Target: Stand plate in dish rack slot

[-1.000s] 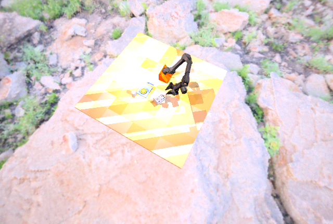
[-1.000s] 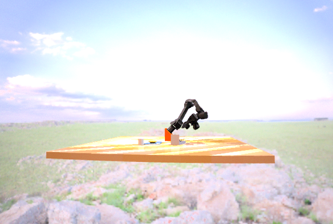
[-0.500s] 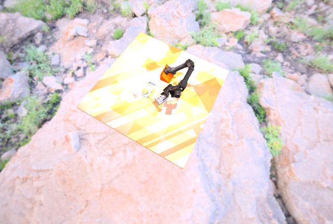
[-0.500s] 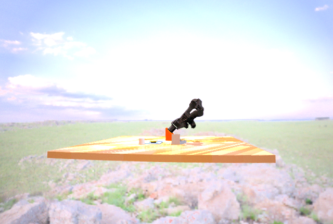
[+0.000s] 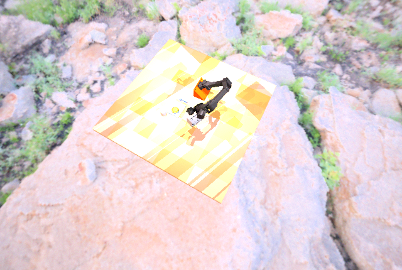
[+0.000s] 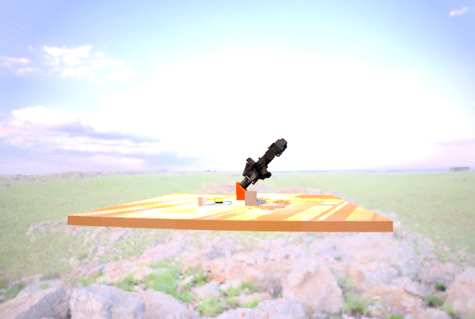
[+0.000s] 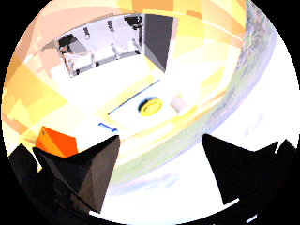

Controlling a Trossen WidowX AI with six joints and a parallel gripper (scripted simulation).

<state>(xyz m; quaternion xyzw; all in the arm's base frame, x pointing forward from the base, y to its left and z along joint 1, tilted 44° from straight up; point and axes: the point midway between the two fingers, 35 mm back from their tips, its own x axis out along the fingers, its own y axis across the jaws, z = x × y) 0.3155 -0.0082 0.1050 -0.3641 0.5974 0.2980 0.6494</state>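
Right now my gripper tip is 150 mm to the left of the yellow plate and 130 mm above it. The rest, counted from my gripper tip: dish rack 60 mm to the left, 120 mm below; then pale cup 80 mm ahead, 230 mm to the right, 120 mm below; then light blue mat 20 mm behind, 160 mm to the right, 140 mm below.
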